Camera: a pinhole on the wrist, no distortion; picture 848 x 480 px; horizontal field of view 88.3 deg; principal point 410.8 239.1 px. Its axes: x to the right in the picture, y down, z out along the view. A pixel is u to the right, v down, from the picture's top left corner.
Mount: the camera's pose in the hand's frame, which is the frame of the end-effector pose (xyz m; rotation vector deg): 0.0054 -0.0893 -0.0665 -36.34 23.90 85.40
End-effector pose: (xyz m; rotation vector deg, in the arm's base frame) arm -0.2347 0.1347 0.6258 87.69 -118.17 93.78
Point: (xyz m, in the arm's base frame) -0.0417 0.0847 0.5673
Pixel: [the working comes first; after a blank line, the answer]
In the camera's frame: -0.1494 0.0742 0.1790

46.1 420.2
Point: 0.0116 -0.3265 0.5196
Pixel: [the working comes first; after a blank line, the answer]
In the camera's frame: -0.3429 -0.1760 0.4513

79.0 68.8
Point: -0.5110 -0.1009 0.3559
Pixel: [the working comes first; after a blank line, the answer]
In the camera's frame: 0.2489 -0.1611 0.4711

641.6 89.7
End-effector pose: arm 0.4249 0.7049 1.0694 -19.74 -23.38 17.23
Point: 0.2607 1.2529 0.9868
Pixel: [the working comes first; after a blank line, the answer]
In the camera's frame: 0.3773 -0.0647 0.5647

702.6 189.1
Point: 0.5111 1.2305 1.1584
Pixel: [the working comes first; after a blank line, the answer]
In the camera's frame: 0.2626 -0.3305 0.4705

outside the picture
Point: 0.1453 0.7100 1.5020
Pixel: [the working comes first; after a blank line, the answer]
In the camera's frame: -0.3637 0.0295 0.4399

49.7 268.4
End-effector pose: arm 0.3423 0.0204 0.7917 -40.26 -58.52 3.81
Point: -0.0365 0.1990 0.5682
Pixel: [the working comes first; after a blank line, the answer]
In the camera's frame: -0.0582 0.2515 0.4967

359.6 460.2
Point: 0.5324 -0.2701 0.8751
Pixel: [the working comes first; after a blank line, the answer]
In the camera's frame: 0.0251 -0.0221 -0.2491

behind the camera
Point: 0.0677 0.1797 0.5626
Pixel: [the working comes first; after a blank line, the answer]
In the camera's frame: 0.0154 0.2189 0.4275

426.5 462.8
